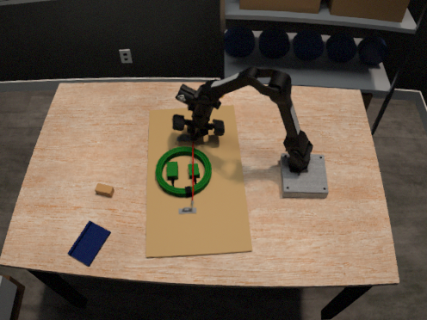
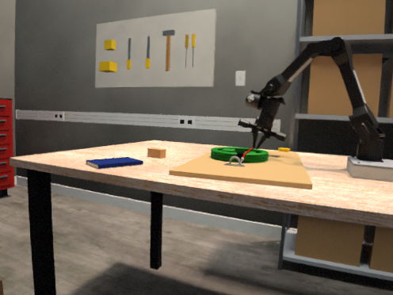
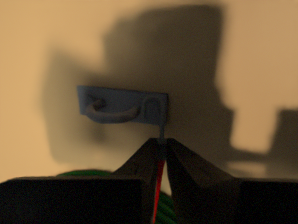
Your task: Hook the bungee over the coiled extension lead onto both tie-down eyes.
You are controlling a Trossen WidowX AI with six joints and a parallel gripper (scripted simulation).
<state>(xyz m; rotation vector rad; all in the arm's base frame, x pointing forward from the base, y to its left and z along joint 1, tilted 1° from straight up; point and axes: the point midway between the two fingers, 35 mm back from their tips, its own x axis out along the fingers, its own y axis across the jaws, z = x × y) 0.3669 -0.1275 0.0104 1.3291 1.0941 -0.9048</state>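
Right now my hand is 14 cm to the right of the coiled extension lead, 4 cm short of it and 3 cm above it. The rest, counted from my hand: tan block: 32 cm ahead, 21 cm to the left, 4 cm below; yellow disc: 25 cm to the right, 9 cm behind, 5 cm below; blue book: 42 cm to the left, 35 cm ahead, 5 cm below.
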